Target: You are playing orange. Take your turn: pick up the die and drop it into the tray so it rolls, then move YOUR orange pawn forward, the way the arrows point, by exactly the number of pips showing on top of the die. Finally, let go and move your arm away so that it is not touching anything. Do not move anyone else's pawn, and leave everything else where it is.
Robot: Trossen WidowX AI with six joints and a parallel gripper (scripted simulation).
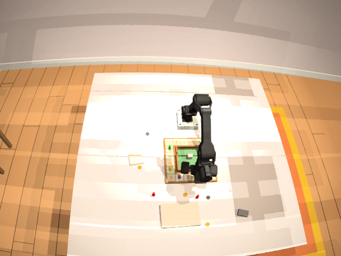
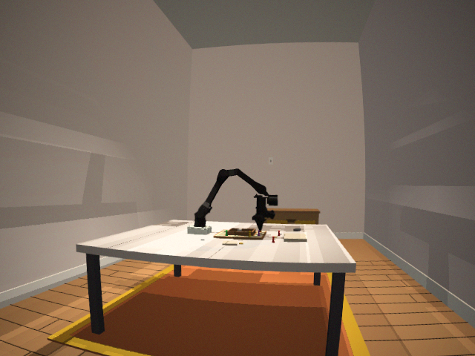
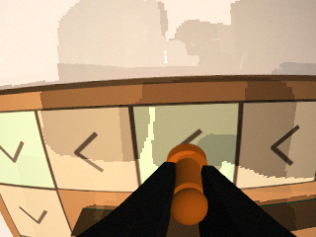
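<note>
Right now my gripper tip is 9 cm to the left of the purple pawn. Also, from my gripper tip: green tray (11 cm behind, 2 cm to the right, 2 cm below); then orange pawn (1 cm above); then white die (13 cm behind, 2 cm to the right).
</note>
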